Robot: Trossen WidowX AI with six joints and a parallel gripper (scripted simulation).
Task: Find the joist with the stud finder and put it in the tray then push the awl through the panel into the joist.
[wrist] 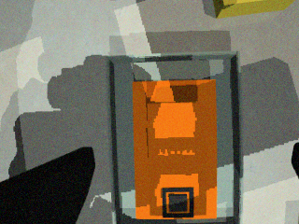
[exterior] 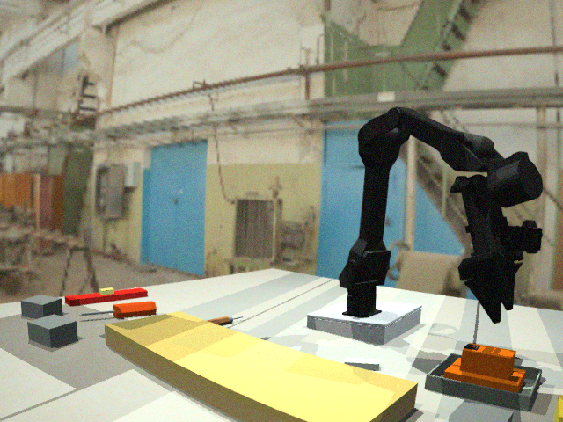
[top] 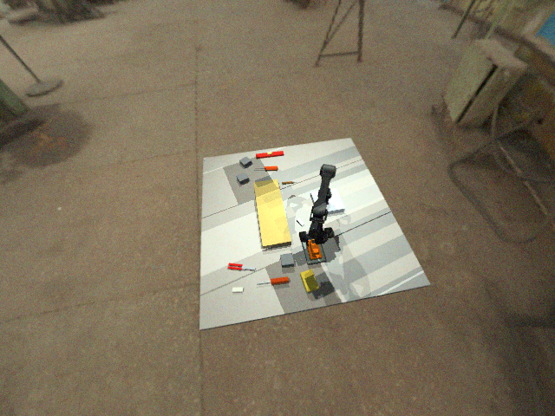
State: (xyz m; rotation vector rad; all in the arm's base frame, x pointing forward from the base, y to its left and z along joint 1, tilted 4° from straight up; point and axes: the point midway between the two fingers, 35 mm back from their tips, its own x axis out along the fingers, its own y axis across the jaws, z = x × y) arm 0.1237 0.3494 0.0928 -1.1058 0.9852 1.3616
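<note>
Right now my gripper tip is 7 cm short of the awl, 57 cm to the left of it and 11 cm above it. Also, from my gripper tip: yellow block (5 cm ahead, 17 cm to the left, 11 cm below); then orange stud finder (3 cm to the right, 7 cm below); then grey tray (1 cm to the right, 11 cm below).
</note>
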